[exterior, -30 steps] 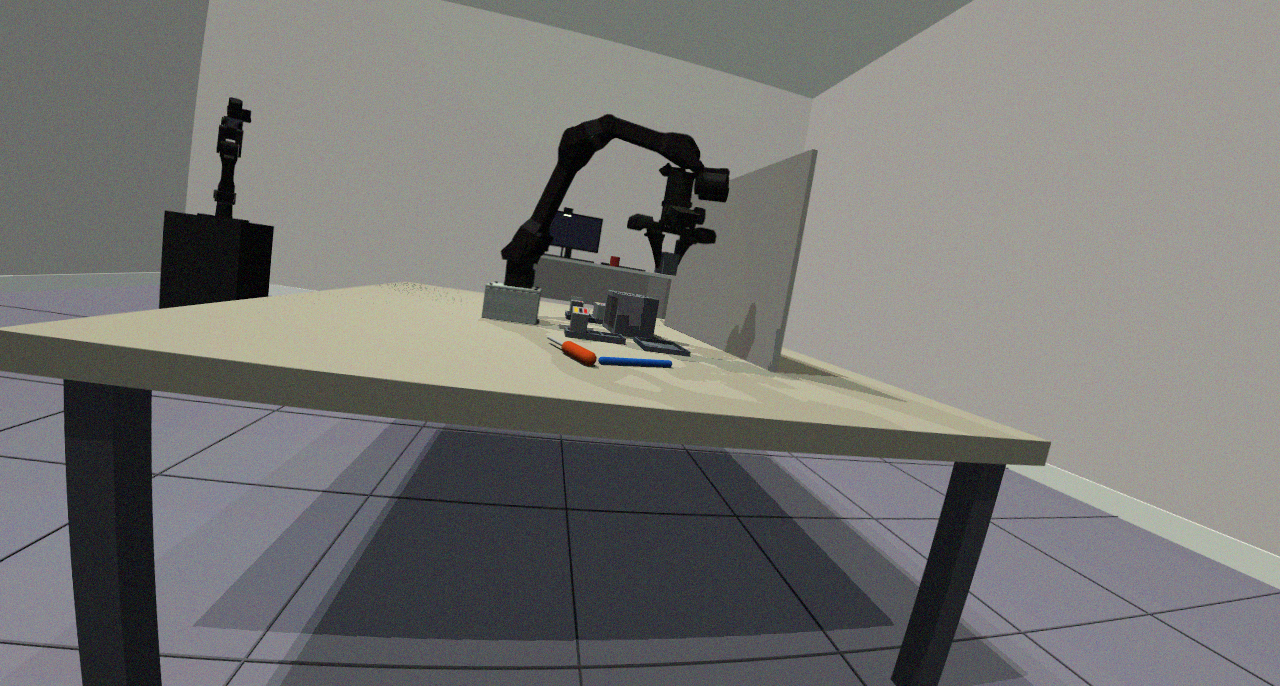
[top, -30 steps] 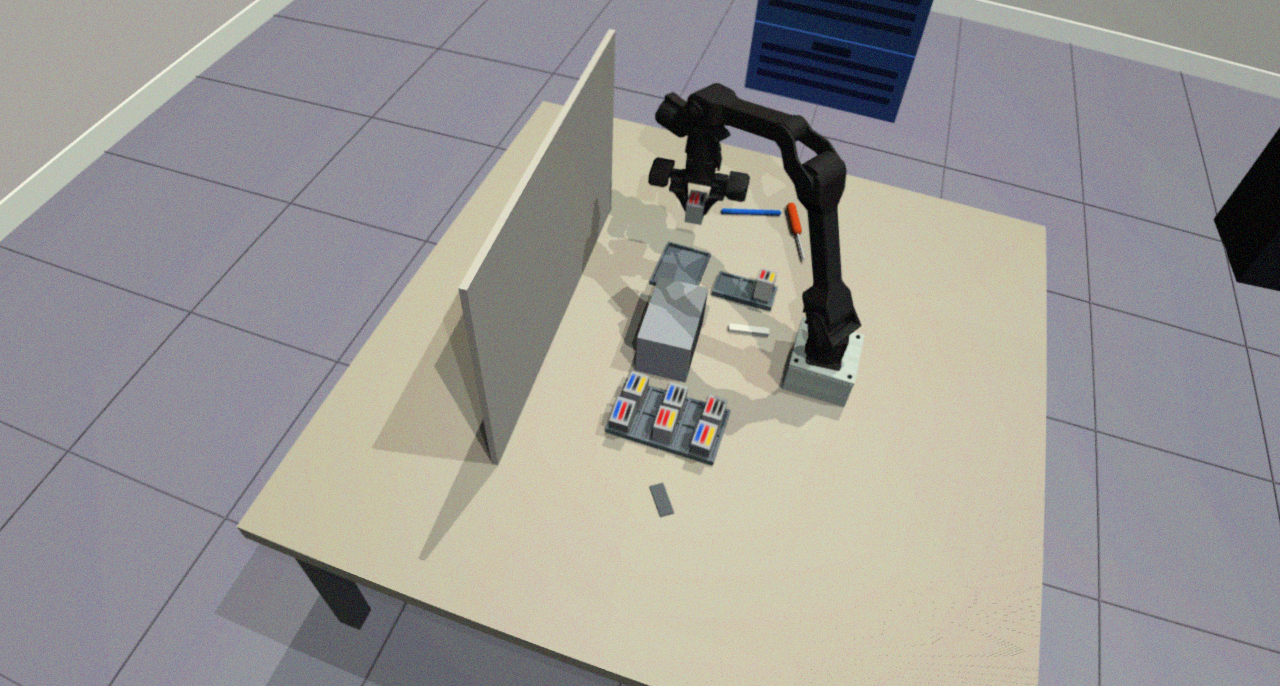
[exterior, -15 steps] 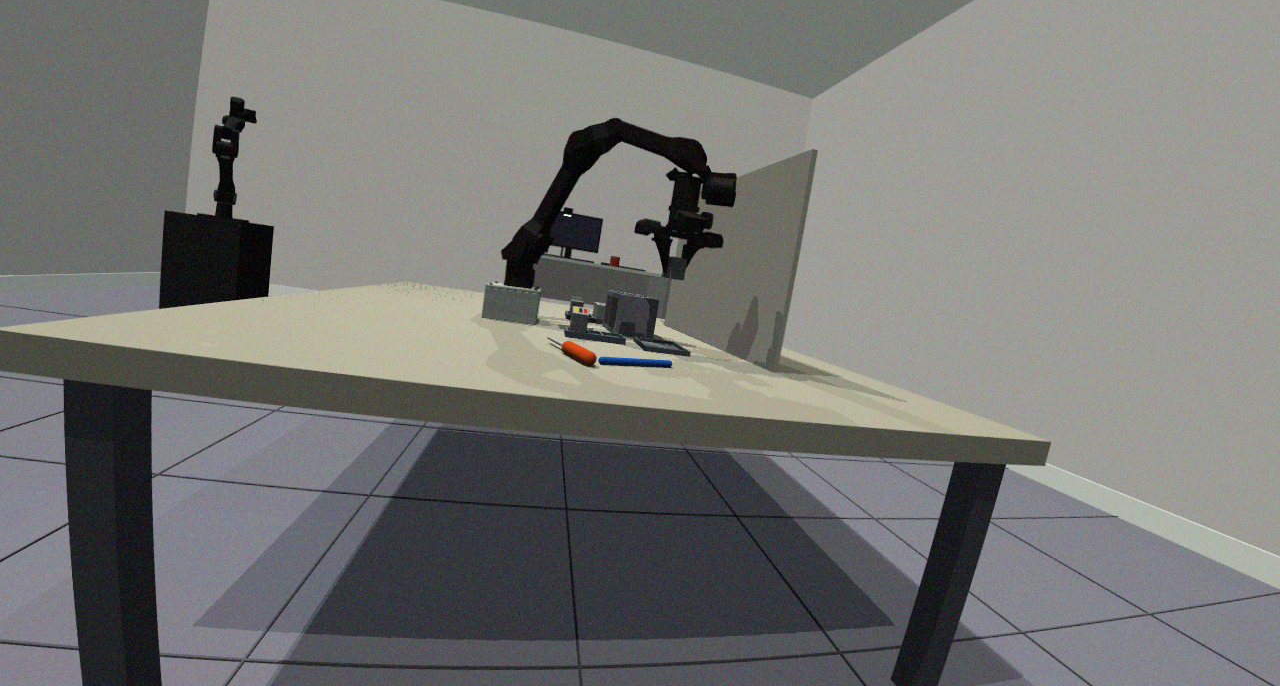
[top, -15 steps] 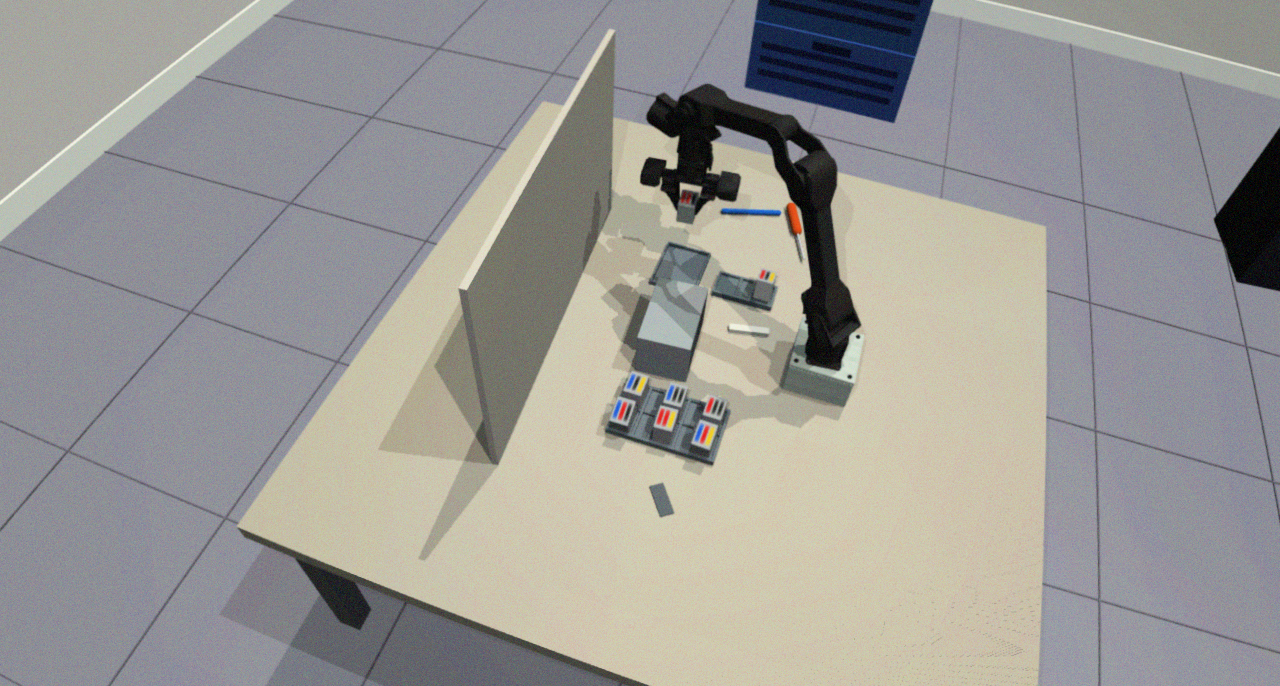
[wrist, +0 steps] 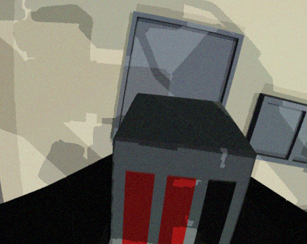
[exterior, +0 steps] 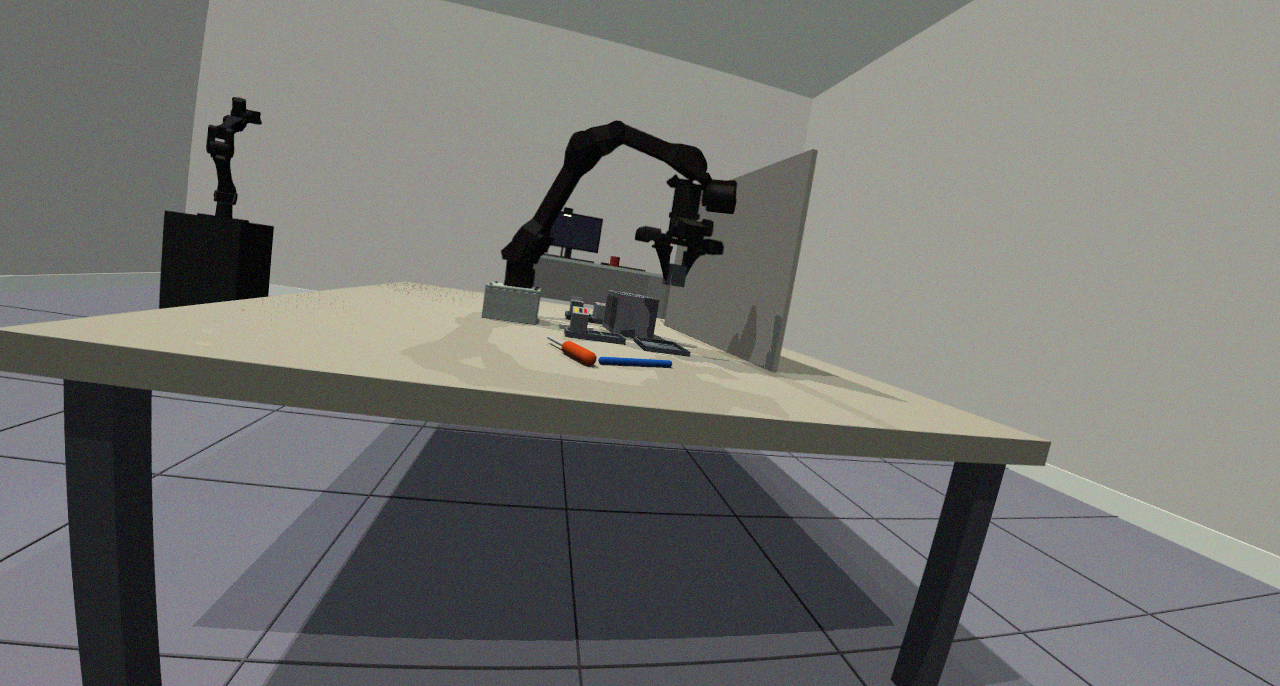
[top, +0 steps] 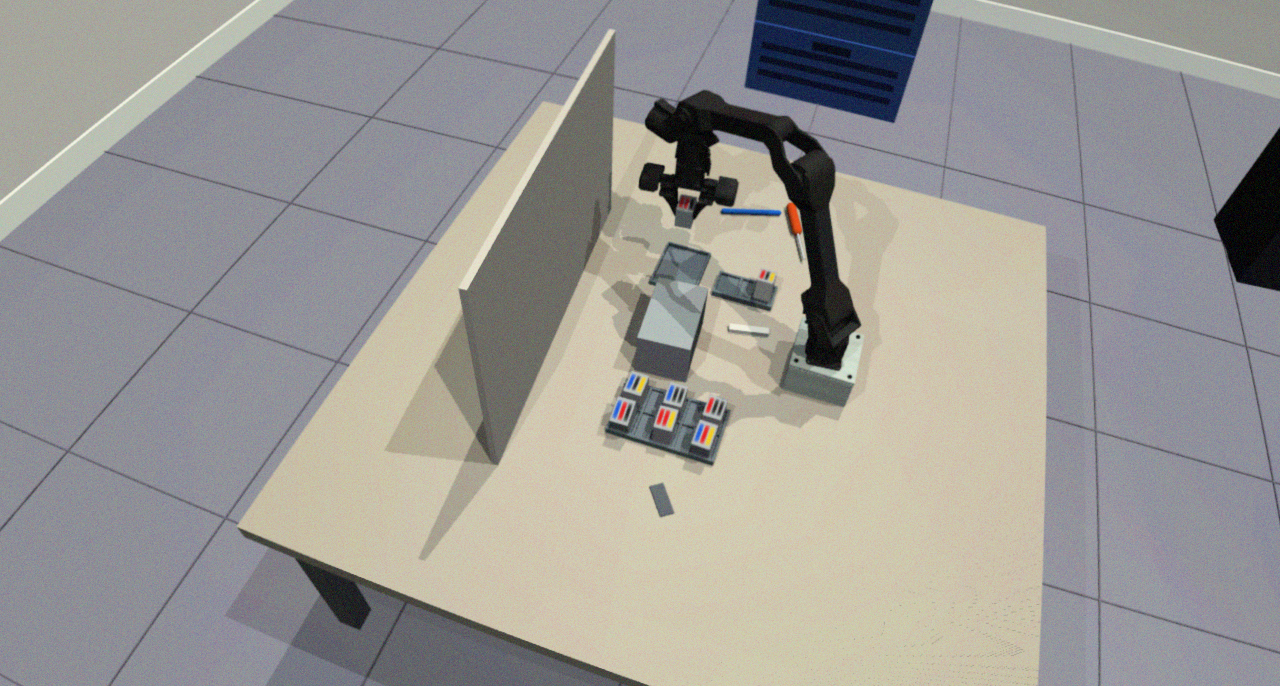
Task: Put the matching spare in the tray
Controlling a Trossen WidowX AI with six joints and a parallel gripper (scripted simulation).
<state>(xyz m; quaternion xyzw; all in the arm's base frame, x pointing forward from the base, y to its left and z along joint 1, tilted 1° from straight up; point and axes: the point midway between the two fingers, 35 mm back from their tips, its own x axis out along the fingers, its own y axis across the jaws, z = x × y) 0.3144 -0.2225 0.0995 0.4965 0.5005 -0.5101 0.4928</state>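
Now: gripper tip 15 cm above the tray. From my gripper tip the other things lie so: grey spare (2 cm above); grey mounted unit (22 cm to the left, 10 cm below, 2 cm behind); rack (15 cm behind, 14 cm below, 3 cm to the left).
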